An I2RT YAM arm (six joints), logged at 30 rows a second.
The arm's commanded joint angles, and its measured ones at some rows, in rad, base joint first. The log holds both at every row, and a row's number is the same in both.
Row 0, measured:
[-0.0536 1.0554 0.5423 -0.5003 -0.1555 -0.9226]
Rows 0 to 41, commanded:
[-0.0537 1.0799 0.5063 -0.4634 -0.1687 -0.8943]
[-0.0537 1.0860 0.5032 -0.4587 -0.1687 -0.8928]
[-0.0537 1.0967 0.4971 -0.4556 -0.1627 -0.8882]
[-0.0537 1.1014 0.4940 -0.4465 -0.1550 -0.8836]
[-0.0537 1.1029 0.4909 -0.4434 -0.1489 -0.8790]
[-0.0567 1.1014 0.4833 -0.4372 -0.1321 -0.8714]
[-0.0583 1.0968 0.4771 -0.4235 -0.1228 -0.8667]
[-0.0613 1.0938 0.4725 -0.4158 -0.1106 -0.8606]
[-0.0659 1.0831 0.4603 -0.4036 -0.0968 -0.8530]
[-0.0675 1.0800 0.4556 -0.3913 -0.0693 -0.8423]
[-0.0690 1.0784 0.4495 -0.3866 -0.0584 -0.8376]
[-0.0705 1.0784 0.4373 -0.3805 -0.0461 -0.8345]
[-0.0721 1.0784 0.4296 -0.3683 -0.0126 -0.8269]
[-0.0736 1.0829 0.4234 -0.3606 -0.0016 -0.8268]
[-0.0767 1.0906 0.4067 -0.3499 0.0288 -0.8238]
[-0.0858 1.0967 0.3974 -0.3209 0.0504 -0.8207]
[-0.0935 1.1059 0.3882 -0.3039 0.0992 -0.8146]
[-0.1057 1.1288 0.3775 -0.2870 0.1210 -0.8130]
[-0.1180 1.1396 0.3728 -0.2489 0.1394 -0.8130]
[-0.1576 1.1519 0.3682 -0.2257 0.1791 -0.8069]
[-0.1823 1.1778 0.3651 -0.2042 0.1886 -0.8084]
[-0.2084 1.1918 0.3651 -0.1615 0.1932 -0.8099]
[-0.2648 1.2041 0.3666 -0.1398 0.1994 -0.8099]
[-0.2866 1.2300 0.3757 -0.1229 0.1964 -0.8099]
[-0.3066 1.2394 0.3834 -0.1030 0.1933 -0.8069]
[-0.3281 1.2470 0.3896 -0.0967 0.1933 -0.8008]
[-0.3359 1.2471 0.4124 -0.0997 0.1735 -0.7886]
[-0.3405 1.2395 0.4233 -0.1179 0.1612 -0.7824]
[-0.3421 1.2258 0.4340 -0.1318 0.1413 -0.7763]
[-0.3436 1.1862 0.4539 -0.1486 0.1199 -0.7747]
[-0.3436 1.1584 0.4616 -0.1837 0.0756 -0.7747]
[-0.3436 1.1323 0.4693 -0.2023 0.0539 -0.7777]
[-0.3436 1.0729 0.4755 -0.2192 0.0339 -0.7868]
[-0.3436 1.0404 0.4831 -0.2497 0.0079 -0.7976]
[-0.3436 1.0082 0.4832 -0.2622 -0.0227 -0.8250]
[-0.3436 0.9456 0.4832 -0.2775 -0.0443 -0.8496]
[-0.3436 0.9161 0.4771 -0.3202 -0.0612 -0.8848]
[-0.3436 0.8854 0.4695 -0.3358 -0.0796 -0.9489]
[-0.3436 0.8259 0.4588 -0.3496 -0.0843 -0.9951]
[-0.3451 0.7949 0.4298 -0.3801 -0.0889 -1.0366]
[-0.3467 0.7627 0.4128 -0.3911 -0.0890 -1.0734]
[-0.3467 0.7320 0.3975 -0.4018 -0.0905 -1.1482]
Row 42, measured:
[-0.3428 0.8452 0.4534 -0.2768 -0.0128 -0.9207]
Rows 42 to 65, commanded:
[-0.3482 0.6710 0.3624 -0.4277 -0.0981 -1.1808]
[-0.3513 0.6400 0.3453 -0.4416 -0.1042 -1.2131]
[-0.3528 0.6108 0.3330 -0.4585 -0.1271 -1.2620]
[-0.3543 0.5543 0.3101 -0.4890 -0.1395 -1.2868]
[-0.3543 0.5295 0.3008 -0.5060 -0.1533 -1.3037]
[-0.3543 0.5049 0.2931 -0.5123 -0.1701 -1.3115]
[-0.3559 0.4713 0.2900 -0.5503 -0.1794 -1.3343]
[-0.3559 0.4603 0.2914 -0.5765 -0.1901 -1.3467]
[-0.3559 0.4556 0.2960 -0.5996 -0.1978 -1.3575]
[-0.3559 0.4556 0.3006 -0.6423 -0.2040 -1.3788]
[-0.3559 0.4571 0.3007 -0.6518 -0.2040 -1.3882]
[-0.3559 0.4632 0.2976 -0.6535 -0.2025 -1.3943]
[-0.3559 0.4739 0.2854 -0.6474 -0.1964 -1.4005]
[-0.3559 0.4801 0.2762 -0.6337 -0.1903 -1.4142]
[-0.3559 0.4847 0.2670 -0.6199 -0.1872 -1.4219]
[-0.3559 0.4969 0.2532 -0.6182 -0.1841 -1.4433]
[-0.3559 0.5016 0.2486 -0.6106 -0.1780 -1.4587]
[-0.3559 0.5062 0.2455 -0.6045 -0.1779 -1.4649]
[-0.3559 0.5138 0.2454 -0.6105 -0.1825 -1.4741]
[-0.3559 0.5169 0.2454 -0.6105 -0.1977 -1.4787]
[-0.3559 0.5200 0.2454 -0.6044 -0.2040 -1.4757]
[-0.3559 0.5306 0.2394 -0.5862 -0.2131 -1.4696]
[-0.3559 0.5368 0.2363 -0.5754 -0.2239 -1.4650]
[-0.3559 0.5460 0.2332 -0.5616 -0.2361 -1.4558]
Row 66, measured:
[-0.3534 0.5243 0.2501 -0.5907 -0.1562 -1.4403]
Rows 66 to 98, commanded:
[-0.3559 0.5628 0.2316 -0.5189 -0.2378 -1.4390]
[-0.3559 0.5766 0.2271 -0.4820 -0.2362 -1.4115]
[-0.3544 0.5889 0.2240 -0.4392 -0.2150 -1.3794]
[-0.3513 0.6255 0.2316 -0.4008 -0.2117 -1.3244]
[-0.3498 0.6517 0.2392 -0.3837 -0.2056 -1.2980]
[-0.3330 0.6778 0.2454 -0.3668 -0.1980 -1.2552]
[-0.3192 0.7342 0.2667 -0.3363 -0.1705 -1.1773]
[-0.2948 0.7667 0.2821 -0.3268 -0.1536 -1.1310]
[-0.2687 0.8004 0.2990 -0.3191 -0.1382 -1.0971]
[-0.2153 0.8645 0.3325 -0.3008 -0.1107 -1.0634]
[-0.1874 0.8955 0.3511 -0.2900 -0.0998 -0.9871]
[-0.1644 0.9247 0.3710 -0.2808 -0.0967 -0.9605]
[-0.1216 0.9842 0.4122 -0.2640 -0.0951 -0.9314]
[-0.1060 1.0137 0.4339 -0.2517 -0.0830 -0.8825]
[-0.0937 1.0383 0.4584 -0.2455 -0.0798 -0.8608]
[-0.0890 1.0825 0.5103 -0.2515 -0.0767 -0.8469]
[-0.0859 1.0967 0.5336 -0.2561 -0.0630 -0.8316]
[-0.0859 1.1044 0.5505 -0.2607 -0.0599 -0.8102]
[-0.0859 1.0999 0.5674 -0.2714 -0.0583 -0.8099]
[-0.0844 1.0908 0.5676 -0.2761 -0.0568 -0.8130]
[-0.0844 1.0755 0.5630 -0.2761 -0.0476 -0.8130]
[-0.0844 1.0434 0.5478 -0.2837 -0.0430 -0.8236]
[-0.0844 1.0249 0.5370 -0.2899 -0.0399 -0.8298]
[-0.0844 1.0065 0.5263 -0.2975 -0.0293 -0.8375]
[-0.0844 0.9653 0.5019 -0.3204 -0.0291 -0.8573]
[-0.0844 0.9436 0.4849 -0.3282 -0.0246 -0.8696]
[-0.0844 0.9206 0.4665 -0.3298 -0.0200 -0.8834]
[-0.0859 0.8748 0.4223 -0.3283 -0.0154 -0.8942]
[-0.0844 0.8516 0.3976 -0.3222 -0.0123 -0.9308]
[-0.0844 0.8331 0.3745 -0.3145 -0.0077 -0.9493]
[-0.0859 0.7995 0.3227 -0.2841 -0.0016 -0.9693]
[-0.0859 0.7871 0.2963 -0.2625 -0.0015 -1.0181]
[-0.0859 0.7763 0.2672 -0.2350 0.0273 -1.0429]
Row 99, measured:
[-0.0906 0.8288 0.3752 -0.2802 -0.0322 -0.9215]
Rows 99 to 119, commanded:
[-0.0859 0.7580 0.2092 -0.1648 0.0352 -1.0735]
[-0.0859 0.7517 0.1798 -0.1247 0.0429 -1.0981]
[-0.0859 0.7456 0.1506 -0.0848 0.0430 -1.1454]
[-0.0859 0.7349 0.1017 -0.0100 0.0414 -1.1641]
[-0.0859 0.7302 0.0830 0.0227 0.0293 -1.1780]
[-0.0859 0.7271 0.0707 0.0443 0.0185 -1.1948]
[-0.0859 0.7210 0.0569 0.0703 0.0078 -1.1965]
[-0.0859 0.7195 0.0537 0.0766 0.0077 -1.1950]
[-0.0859 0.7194 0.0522 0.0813 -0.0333 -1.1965]
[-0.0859 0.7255 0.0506 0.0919 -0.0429 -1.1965]
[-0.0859 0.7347 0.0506 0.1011 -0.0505 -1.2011]
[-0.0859 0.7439 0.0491 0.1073 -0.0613 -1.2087]
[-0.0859 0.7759 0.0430 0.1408 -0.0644 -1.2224]
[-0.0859 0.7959 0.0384 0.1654 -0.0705 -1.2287]
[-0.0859 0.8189 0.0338 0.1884 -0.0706 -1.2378]
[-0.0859 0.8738 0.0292 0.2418 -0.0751 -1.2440]
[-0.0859 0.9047 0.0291 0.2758 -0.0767 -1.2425]
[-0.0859 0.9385 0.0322 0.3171 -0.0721 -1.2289]
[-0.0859 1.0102 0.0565 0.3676 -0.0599 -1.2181]
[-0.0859 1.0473 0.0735 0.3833 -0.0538 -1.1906]
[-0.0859 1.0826 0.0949 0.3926 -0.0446 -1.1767]
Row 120, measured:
[-0.0906 0.9276 0.0761 0.3210 -0.0223 -1.2316]
